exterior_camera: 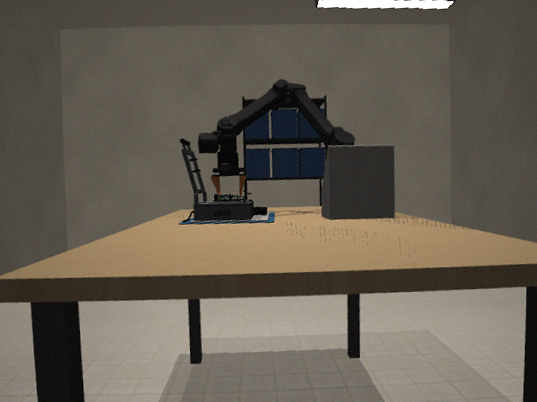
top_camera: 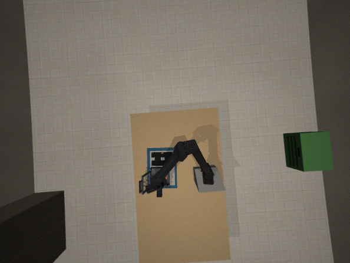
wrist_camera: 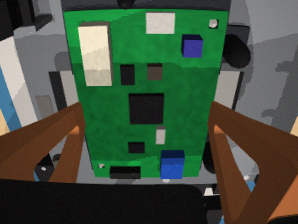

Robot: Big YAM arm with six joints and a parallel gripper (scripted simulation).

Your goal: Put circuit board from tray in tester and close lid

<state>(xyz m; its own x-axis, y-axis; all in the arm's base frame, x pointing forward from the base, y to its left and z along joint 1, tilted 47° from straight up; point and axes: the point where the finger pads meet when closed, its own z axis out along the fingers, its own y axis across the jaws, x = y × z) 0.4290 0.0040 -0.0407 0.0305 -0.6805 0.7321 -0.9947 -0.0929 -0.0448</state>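
My gripper is now right at the green circuit board. The rest, counted from my hand: black latch hook: 6 cm to the left, 6 cm behind; dark pin plate: 1 cm to the left, 1 cm below; tester lid: 12 cm ahead, 10 cm above.
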